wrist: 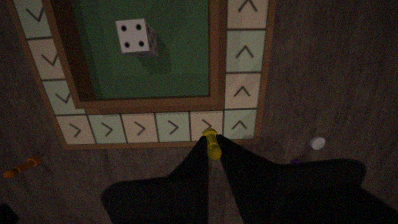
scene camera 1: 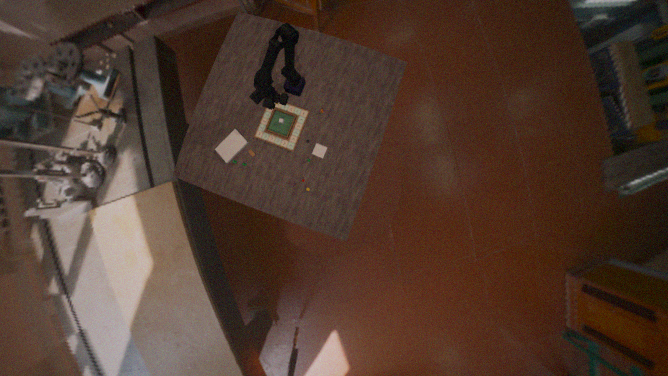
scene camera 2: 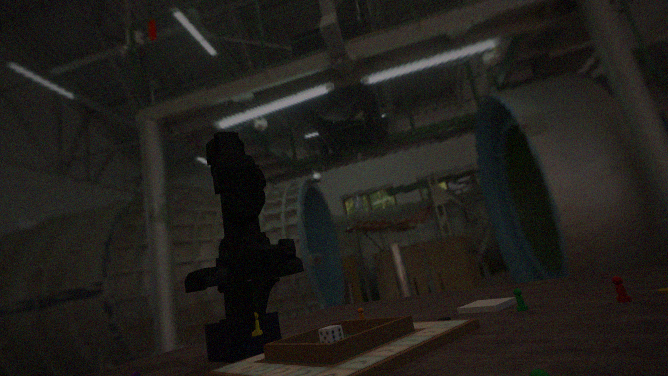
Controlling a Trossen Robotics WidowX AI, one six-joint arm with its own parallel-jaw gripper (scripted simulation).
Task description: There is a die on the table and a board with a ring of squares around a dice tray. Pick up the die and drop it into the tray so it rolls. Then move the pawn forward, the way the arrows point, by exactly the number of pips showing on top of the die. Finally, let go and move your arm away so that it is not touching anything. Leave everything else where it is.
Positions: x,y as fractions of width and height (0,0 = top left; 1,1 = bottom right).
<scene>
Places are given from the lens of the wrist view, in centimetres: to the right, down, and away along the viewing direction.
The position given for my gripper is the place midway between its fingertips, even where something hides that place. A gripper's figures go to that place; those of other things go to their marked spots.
my gripper (wrist: 0.53,0.62): 1, 3, 10
white die (wrist: 0.35,0.17): -5, -6, 9
</scene>
